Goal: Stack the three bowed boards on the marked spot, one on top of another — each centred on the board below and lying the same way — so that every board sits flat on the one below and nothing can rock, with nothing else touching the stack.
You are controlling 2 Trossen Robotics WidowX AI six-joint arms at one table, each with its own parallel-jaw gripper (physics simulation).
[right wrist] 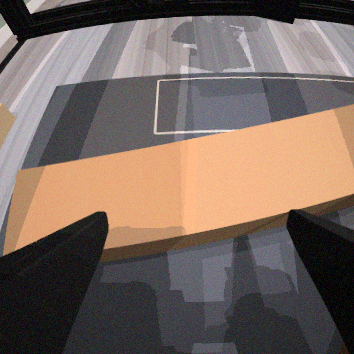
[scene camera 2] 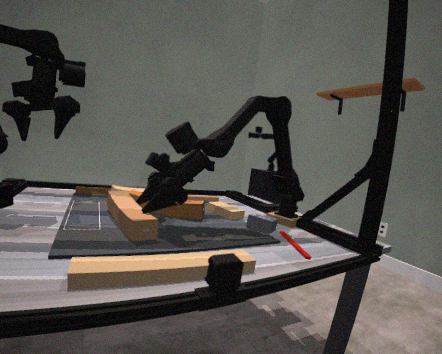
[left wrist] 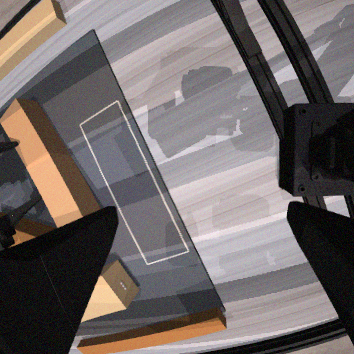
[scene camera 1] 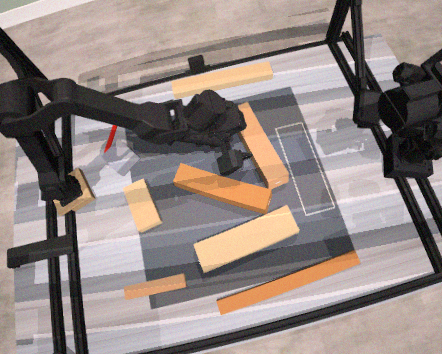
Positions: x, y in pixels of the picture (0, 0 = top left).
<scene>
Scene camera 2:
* left gripper: 39, 139
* right gripper: 139, 207
</scene>
